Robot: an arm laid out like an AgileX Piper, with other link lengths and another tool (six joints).
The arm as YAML. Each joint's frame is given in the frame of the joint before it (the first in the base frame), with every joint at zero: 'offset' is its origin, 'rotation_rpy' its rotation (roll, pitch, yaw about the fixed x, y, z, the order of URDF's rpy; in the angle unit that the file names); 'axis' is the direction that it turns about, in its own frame. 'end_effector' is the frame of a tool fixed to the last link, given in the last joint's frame.
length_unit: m
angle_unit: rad
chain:
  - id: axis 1
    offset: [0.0, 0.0, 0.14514]
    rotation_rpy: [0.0, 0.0, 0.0]
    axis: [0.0, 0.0, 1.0]
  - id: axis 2
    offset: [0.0, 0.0, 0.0]
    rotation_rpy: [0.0, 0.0, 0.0]
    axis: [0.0, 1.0, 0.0]
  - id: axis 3
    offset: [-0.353, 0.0, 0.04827]
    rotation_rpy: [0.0, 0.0, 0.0]
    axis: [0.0, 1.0, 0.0]
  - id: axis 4
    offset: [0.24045, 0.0, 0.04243]
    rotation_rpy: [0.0, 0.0, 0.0]
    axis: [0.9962, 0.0, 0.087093]
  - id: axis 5
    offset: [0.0, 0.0, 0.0]
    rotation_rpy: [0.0, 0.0, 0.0]
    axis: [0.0, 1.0, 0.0]
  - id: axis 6
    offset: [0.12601, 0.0, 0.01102]
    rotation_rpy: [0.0, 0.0, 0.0]
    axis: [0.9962, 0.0, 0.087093]
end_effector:
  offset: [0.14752, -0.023, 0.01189]
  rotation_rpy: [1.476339, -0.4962, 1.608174]
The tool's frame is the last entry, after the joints.
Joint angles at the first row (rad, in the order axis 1, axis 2, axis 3, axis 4, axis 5, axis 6):
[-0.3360 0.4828 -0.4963 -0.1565 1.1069 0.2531]
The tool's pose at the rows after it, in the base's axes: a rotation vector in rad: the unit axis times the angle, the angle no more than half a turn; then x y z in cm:
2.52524 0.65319 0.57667 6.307 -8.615 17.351
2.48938 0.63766 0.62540 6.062 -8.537 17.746
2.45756 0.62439 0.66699 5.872 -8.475 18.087
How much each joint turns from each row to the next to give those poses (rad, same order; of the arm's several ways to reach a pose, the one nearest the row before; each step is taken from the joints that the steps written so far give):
[0.0000 -0.0618 0.0000 -0.0001 0.0026 0.0000]
[-0.0001 -0.0533 0.0000 0.0001 0.0043 0.0000]
[0.0001 -0.0448 0.0000 0.0000 0.0022 0.0000]

